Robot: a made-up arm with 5 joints.
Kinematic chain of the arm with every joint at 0, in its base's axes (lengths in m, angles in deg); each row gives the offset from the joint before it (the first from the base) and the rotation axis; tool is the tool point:
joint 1: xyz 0 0 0.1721 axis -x
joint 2: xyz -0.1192 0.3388 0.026 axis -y
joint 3: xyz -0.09 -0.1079 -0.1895 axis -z
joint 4: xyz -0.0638 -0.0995 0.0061 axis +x
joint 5: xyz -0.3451 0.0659 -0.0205 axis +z
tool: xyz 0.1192 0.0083 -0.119
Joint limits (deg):
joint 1: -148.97..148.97
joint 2: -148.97..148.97
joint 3: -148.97..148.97
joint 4: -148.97..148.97
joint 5: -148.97..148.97
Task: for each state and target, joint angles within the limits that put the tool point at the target. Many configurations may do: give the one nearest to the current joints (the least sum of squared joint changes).
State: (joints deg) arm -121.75 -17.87 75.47 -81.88 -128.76
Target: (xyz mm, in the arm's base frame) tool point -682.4 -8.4 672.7
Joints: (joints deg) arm -104.68 -3.17 56.17 -78.48 -125.16
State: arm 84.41 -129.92 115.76 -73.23 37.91
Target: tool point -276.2 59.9 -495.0
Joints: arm 113.09 -138.24 126.89 -73.90 14.30
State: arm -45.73 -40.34 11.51 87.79 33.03
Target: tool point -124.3 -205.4 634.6
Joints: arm -53.36 -89.67 3.27 104.08 41.65
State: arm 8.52 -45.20 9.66 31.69 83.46
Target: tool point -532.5 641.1 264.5
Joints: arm 13.09 -59.02 37.52 22.58 114.85
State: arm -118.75 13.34 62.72 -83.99 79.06
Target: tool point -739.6 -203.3 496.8
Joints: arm -138.85 -20.70 51.35 -97.06 73.08
